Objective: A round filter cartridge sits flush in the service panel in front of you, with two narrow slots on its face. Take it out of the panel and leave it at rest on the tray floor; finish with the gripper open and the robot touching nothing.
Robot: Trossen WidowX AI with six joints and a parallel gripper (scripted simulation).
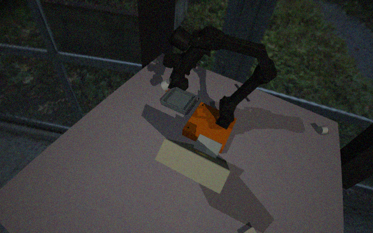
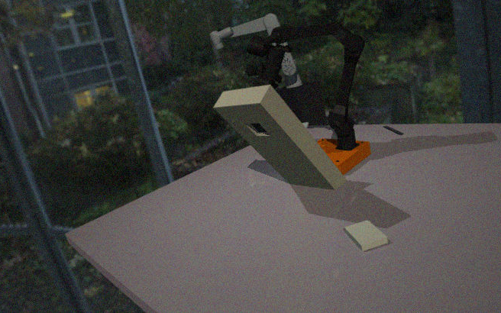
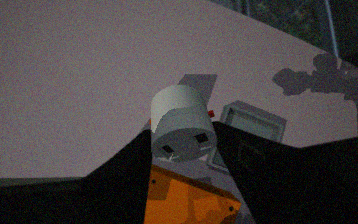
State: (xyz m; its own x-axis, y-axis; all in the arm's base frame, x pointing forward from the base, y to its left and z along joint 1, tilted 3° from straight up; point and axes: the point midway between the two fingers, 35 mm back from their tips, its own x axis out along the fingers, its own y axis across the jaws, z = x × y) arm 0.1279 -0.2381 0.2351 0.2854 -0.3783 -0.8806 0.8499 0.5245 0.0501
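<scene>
The tray lies 18 cm behind my gripper tip, 4 cm to the right of it and 25 cm below it. Also, from my gripper tip: round filter cartridge (right at my gripper tip).
</scene>
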